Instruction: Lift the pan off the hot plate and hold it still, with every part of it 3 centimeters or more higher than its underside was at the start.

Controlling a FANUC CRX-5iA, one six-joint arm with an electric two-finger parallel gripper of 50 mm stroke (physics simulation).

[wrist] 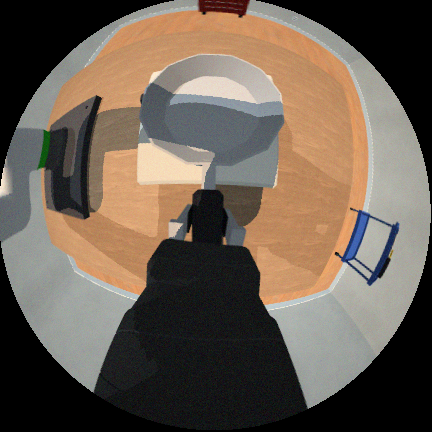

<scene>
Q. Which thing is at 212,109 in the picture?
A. A grey pan.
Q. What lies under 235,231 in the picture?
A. The gripper.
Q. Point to a cream hot plate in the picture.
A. At 154,166
</scene>
